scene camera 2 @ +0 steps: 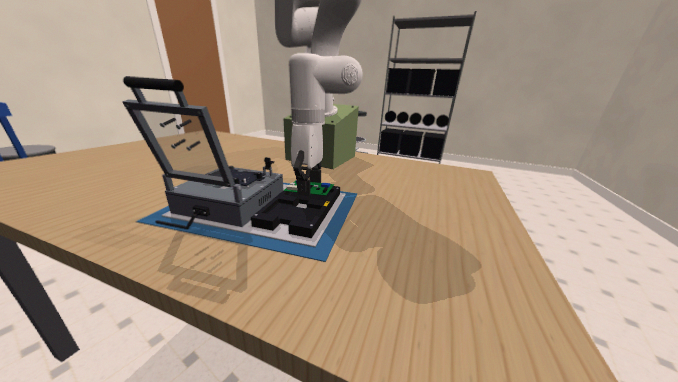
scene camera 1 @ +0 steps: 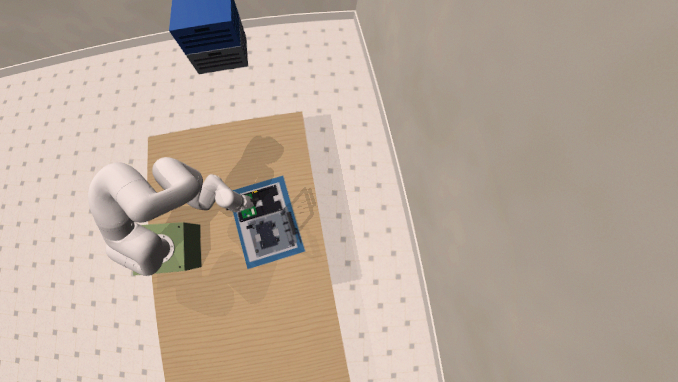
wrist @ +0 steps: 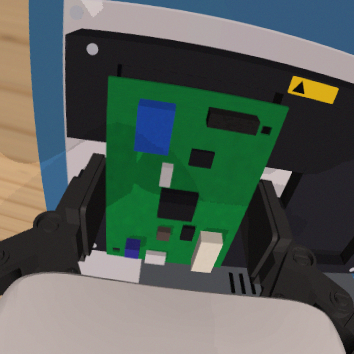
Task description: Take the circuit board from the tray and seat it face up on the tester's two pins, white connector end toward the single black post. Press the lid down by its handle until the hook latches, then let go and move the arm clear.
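Frame: origin at the arm's base, x left, y ahead, z down, level; millimetres.
Seen in the pictures: gripper, fingertip midpoint: (scene camera 2: 309, 189) (wrist: 178, 188).
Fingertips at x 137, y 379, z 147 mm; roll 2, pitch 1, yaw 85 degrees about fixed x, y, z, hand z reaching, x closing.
Note:
Offsets run from my fingertips to a thing's middle. Level surfaces: height alone.
My gripper (scene camera 1: 250, 204) (scene camera 2: 310, 181) (wrist: 178, 188) is shut on the long edges of the green circuit board {dx -1, dy +0, dz -8 mm} (scene camera 1: 248, 212) (scene camera 2: 320, 189) (wrist: 125, 200). The board is face up, held a little above the black tray (scene camera 1: 272, 192) (scene camera 2: 295, 217) (wrist: 85, 90). Its white connector {dx -35, dy +25, dz -8 mm} (wrist: 207, 251) is at the low end of the wrist view, on the tester's side. The grey tester (scene camera 1: 282, 230) (scene camera 2: 200, 192) (wrist: 175, 280) stands beside the tray. Its lid (scene camera 2: 216, 145) is raised, with the black handle {dx -151, dy +223, dz -233 mm} (scene camera 2: 152, 83) on top. A black hook {dx -112, dy +7, dz -57 mm} (scene camera 2: 268, 163) stands at the tester's far side. The two pins are too small to tell apart.
Tray and tester stand on a blue-bordered mat {dz +33 mm} (scene camera 1: 272, 261) (scene camera 2: 320, 252) (wrist: 42, 100) on the wooden table {dz +35 mm} (scene camera 1: 250, 330) (scene camera 2: 400, 325). The arm's green base (scene camera 1: 192, 245) (scene camera 2: 345, 137) is behind. A shelf rack (scene camera 2: 434, 21) and blue and black crates (scene camera 1: 205, 25) stand farther off.

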